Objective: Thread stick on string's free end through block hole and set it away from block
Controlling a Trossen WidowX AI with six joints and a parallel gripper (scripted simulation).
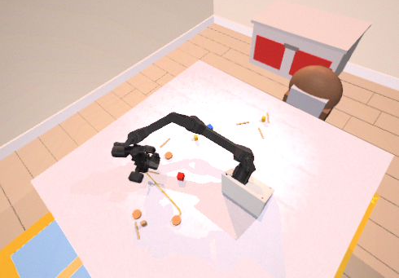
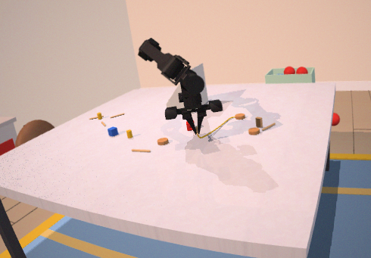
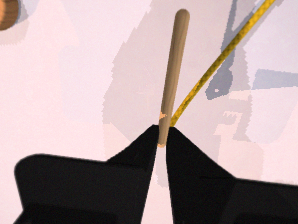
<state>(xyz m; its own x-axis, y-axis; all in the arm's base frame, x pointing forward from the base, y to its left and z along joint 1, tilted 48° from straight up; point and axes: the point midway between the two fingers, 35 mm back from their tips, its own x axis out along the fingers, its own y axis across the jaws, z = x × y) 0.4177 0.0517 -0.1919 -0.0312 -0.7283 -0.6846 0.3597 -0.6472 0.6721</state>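
The red block lies 150 mm behind my gripper tip, 80 mm to the right of it and 20 mm below it. The rest, counted from my gripper tip: thin wooden stick (10 mm behind, 10 mm to the right); yellow peg (70 mm behind, 310 mm to the right, 20 mm below); small wooden block (160 mm behind, 180 mm to the left, 20 mm below).
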